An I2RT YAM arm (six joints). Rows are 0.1 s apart.
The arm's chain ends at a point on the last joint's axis. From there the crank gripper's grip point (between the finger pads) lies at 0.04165 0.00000 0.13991 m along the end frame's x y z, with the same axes.
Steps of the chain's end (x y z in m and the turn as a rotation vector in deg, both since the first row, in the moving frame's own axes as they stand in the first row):
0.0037 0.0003 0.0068 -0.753 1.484 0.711
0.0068 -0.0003 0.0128 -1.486 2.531 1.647
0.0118 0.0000 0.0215 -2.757 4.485 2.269
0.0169 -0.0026 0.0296 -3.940 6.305 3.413
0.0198 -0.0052 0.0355 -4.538 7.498 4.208
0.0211 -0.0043 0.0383 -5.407 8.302 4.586
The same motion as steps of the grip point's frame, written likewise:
0.0073 0.0027 0.0057 -0.753 1.484 0.711
0.0129 0.0046 0.0108 -1.486 2.531 1.647
0.0224 0.0085 0.0176 -2.757 4.485 2.269
0.0316 0.0098 0.0238 -3.940 6.305 3.413
0.0371 0.0093 0.0283 -4.538 7.498 4.208
0.0402 0.0127 0.0301 -5.407 8.302 4.586

